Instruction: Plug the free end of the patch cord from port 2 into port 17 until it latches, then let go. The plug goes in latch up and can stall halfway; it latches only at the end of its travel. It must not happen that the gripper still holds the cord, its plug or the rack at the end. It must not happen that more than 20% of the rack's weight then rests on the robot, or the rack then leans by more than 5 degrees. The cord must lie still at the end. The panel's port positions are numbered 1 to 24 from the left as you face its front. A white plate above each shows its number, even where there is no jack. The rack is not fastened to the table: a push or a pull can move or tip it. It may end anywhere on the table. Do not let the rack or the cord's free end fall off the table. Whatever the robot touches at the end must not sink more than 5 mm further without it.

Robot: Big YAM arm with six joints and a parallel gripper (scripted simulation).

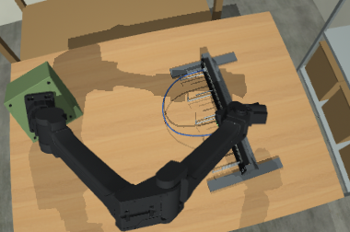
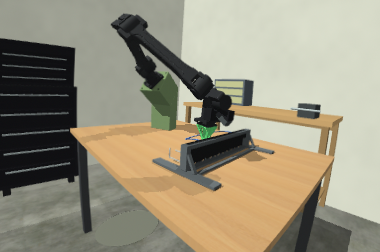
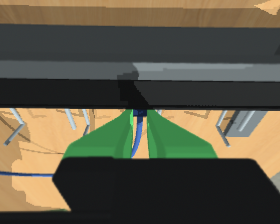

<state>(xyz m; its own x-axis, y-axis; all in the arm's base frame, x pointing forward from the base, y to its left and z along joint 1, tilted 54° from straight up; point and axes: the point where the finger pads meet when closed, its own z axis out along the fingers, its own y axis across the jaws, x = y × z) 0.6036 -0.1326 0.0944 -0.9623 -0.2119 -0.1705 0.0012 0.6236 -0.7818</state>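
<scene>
The plug is 2 cm ahead of my hand.
</scene>
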